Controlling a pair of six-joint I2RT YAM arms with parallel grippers.
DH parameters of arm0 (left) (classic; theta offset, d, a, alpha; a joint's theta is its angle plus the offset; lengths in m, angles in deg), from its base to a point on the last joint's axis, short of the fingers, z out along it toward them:
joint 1: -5.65 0.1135 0.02 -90
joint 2: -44.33 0 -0.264 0
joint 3: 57.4 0 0.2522 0
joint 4: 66.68 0 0.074 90
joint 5: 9.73 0 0 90
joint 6: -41.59 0.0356 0 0
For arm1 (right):
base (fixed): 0 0 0 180
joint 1: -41.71 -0.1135 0.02 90
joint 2: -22.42 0 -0.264 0
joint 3: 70.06 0 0.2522 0
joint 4: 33.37 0 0.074 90
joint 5: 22.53 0 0 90
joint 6: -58.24 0.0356 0 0
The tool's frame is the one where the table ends.
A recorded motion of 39 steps. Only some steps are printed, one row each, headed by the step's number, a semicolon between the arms.
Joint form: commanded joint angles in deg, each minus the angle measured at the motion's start. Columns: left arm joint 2, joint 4, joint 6, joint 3, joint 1, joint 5; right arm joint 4, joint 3, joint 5, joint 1, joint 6, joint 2.
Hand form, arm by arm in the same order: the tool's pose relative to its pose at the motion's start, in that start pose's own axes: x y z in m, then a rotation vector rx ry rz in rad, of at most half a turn. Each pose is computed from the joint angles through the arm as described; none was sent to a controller.
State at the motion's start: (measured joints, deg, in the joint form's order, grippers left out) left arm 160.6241 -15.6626 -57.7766 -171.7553 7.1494 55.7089; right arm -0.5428 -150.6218 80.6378 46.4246 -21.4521 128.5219
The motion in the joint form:
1: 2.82 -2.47 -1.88 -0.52 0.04 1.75; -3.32 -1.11 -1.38 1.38 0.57 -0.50
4: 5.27 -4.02 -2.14 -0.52 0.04 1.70; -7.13 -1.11 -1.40 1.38 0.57 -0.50
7: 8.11 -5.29 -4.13 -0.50 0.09 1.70; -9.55 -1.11 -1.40 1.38 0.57 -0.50
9: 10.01 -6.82 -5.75 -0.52 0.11 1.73; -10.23 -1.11 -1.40 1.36 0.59 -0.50
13: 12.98 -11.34 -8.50 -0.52 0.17 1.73; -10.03 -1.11 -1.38 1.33 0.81 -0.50
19: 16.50 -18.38 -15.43 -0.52 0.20 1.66; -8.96 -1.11 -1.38 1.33 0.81 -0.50
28: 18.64 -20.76 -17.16 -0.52 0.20 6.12; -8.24 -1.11 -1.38 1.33 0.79 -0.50
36: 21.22 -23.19 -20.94 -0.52 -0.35 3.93; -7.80 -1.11 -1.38 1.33 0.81 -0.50
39: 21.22 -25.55 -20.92 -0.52 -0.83 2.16; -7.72 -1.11 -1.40 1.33 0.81 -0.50
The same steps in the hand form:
1: -0.0009 0.0095 0.0176 -0.0299 -0.0084 -0.0321; -0.0151 -0.0060 -0.0080 0.0207 -0.0937 0.0108
4: 0.0024 0.0177 0.0343 -0.0317 0.0058 -0.0430; -0.0221 -0.0046 -0.0088 0.0097 -0.1576 -0.0040
7: 0.0083 0.0280 0.0533 -0.0372 0.0298 -0.0895; -0.0266 -0.0037 -0.0096 0.0026 -0.1982 -0.0134
9: 0.0113 0.0345 0.0659 -0.0395 0.0345 -0.1205; -0.0278 -0.0033 -0.0099 0.0003 -0.2095 -0.0159
13: 0.0133 0.0445 0.0854 -0.0351 0.0090 -0.1584; -0.0274 -0.0032 -0.0097 -0.0001 -0.2059 -0.0118
19: 0.0140 0.0554 0.1081 -0.0182 -0.0470 -0.2549; -0.0254 -0.0036 -0.0093 0.0031 -0.1880 -0.0076
28: 0.0182 0.0652 0.1215 -0.0904 -0.0756 -0.2848; -0.0241 -0.0039 -0.0091 0.0053 -0.1759 -0.0052
36: 0.0265 0.0681 0.1398 -0.0482 -0.0583 -0.3442; -0.0233 -0.0040 -0.0090 0.0066 -0.1686 -0.0031
39: 0.0232 0.0623 0.1413 -0.0020 -0.0788 -0.3209; -0.0231 -0.0041 -0.0089 0.0072 -0.1673 -0.0028

